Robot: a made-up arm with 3 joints.
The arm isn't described. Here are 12 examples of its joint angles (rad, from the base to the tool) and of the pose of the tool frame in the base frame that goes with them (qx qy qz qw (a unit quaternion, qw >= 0); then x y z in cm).
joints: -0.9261 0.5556 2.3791
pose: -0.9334 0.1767 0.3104 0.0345 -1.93 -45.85 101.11
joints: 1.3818 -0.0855 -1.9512
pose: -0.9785 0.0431 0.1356 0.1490 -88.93 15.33 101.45
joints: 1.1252 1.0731 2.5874
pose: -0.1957 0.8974 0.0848 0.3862 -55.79 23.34 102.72
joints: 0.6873 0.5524 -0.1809
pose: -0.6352 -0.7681 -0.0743 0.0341 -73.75 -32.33 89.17
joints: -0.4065 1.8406 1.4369
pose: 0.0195 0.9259 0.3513 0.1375 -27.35 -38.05 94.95
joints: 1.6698 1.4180 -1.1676
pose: -0.8462 0.4473 -0.2356 0.1683 -44.92 65.39 90.27
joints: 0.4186 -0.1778 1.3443
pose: -0.5032 0.8554 0.1144 0.0440 -39.63 -32.67 98.75
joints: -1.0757 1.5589 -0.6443
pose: -0.4695 -0.8445 0.0055 0.2575 -5.98 -63.69 86.82
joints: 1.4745 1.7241 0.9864
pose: 0.8513 0.4157 0.1524 0.2815 -53.32 32.75 90.16
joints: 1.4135 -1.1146 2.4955
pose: 0.8369 -0.5061 -0.1940 0.0760 -62.07 7.84 106.95
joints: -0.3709 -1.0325 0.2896
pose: -0.7237 0.6780 -0.1122 0.0635 11.17 -25.47 103.79
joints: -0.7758 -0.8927 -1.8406
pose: 0.1152 0.9539 -0.1381 0.2403 36.06 -40.51 111.53
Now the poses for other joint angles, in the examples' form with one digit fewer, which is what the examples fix.
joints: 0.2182 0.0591 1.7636
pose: -0.654 0.730 0.182 0.076 -40.5 -34.4 99.4
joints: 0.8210 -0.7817 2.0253
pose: 0.802 -0.582 -0.125 0.042 -53.8 -15.7 103.1
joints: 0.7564 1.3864 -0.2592
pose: -0.897 -0.389 -0.199 0.071 -80.3 1.7 85.1
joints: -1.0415 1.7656 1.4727
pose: -0.321 0.869 0.377 0.024 0.5 -38.5 95.2
